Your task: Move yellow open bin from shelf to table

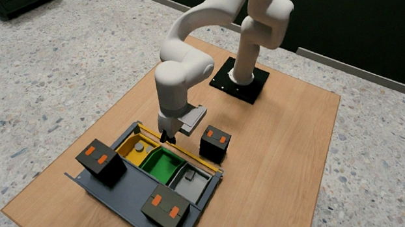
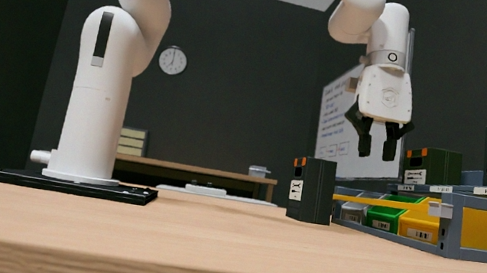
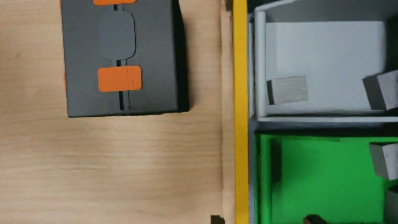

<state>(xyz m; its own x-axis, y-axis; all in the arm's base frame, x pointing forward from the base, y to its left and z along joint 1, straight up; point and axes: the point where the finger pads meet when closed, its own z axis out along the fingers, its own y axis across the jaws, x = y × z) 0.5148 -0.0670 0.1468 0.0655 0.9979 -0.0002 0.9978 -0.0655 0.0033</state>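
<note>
My gripper is now 10 cm above the thin yellow strip. Also, from my hand: dark box 12 cm to the left, 9 cm below, 7 cm behind; green bin 12 cm below, 11 cm ahead, 1 cm to the right; grey shelf 13 cm ahead, 9 cm below, 1 cm to the right.
</note>
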